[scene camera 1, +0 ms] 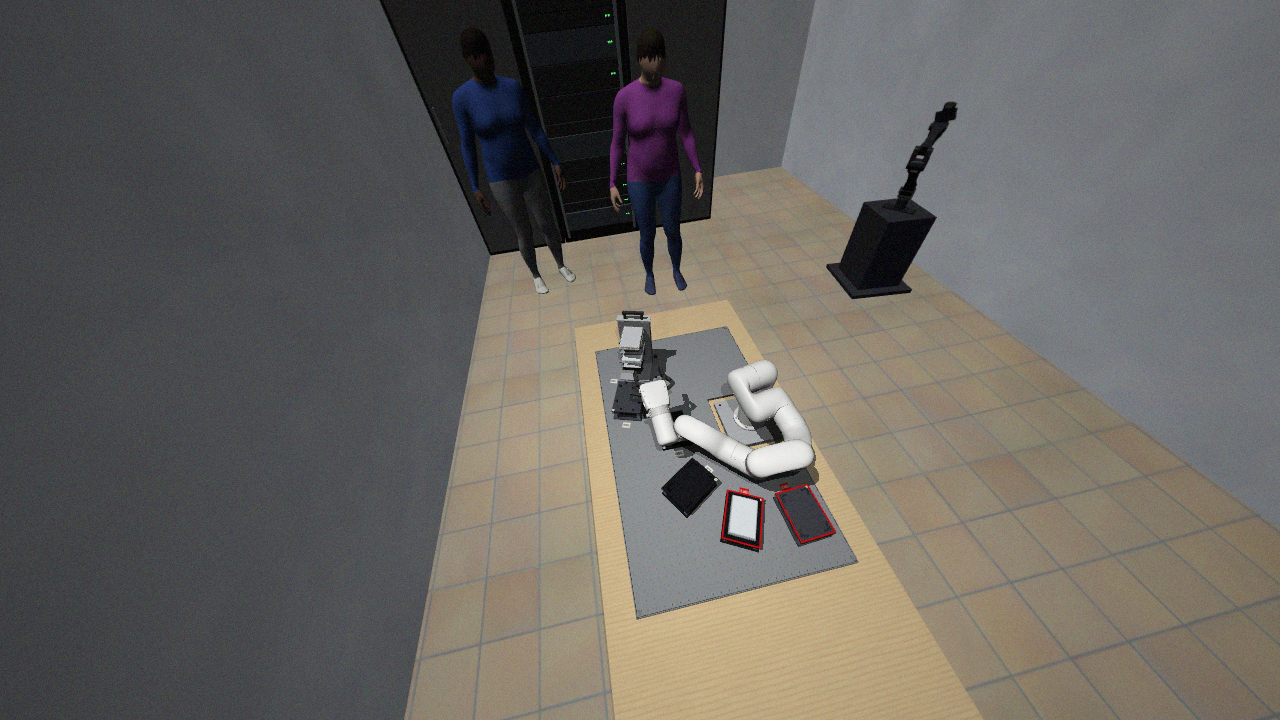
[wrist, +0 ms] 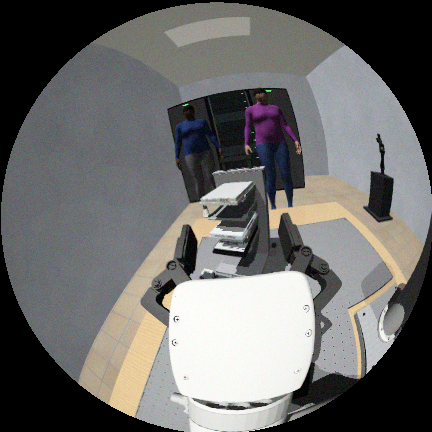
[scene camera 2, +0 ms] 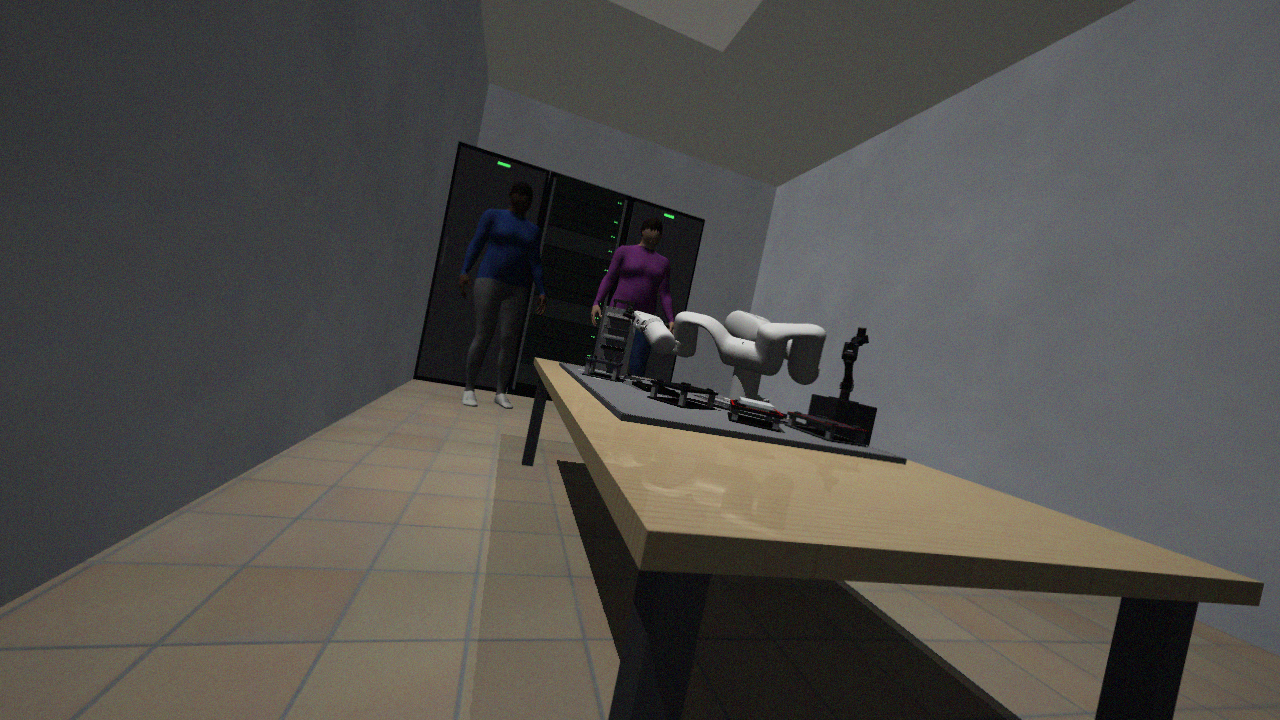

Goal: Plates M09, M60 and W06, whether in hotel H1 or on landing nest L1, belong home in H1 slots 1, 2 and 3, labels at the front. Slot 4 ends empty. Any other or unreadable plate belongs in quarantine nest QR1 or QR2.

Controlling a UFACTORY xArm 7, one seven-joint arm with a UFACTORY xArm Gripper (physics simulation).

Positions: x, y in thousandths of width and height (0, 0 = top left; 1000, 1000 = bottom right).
Scene:
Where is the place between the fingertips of the gripper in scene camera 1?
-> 506, 513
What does the gripper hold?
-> Nothing.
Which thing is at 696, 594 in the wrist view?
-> The gripper.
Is the gripper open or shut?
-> Open.

